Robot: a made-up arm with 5 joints. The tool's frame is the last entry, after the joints. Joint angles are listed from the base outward.
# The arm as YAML. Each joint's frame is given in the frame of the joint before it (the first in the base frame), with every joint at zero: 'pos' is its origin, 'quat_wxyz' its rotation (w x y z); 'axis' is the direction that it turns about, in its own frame. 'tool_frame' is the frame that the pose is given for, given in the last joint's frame.
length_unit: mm
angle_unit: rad
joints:
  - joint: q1
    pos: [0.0, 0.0, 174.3]
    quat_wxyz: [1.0, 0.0, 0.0, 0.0]
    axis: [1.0, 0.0, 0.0]
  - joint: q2
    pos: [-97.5, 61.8, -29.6]
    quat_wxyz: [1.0, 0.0, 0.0, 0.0]
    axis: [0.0, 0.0, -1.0]
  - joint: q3
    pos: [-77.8, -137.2, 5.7]
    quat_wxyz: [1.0, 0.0, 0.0, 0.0]
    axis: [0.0, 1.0, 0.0]
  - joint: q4
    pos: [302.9, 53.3, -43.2]
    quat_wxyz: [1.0, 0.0, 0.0, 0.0]
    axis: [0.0, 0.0, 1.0]
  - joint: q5
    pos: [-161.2, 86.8, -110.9]
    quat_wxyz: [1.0, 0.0, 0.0, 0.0]
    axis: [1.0, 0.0, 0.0]
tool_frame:
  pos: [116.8, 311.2, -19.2]
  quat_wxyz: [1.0, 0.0, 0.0, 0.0]
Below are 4 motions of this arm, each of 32 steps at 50 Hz.
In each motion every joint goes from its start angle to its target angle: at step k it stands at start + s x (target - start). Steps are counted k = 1, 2, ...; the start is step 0. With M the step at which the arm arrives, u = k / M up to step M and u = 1 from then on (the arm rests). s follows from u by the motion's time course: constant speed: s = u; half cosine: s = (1 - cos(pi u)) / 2; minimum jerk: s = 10 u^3 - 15 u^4 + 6 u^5.
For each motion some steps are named. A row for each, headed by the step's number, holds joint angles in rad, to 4 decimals.
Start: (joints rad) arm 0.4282 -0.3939 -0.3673 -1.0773 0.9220
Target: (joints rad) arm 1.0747 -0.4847 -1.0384 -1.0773 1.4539
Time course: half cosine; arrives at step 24
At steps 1, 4, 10, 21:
1: 0.4310 -0.3943 -0.3702 -1.0773 0.9243
4: 0.4715 -0.4000 -0.4123 -1.0773 0.9576
10: 0.6678 -0.4275 -0.6160 -1.0773 1.1191
21: 1.0501 -0.4812 -1.0129 -1.0773 1.4337

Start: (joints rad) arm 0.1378 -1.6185 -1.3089 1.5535 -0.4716
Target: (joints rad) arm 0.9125 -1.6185 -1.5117 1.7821 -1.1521
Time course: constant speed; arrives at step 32
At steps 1, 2, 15, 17, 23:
1: 0.1620 -1.6185 -1.3152 1.5606 -0.4929
2: 0.1862 -1.6185 -1.3216 1.5678 -0.5141
15: 0.5009 -1.6185 -1.4040 1.6607 -0.7906
17: 0.5494 -1.6185 -1.4166 1.6749 -0.8331
23: 0.6946 -1.6185 -1.4547 1.7178 -0.9607

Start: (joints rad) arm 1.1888 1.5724 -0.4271 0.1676 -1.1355
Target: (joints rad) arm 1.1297 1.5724 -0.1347 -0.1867 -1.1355
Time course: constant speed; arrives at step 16
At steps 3, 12, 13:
3: 1.1777 1.5724 -0.3723 0.1012 -1.1355
12: 1.1445 1.5724 -0.2078 -0.0981 -1.1355
13: 1.1408 1.5724 -0.1895 -0.1203 -1.1355

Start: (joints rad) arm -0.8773 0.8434 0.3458 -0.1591 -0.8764
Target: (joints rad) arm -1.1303 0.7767 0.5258 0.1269 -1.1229
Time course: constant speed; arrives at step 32
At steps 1, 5, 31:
1: -0.8852 0.8413 0.3514 -0.1502 -0.8841
5: -0.9168 0.8330 0.3739 -0.1144 -0.9149
31: -1.1224 0.7788 0.5202 0.1180 -1.1152

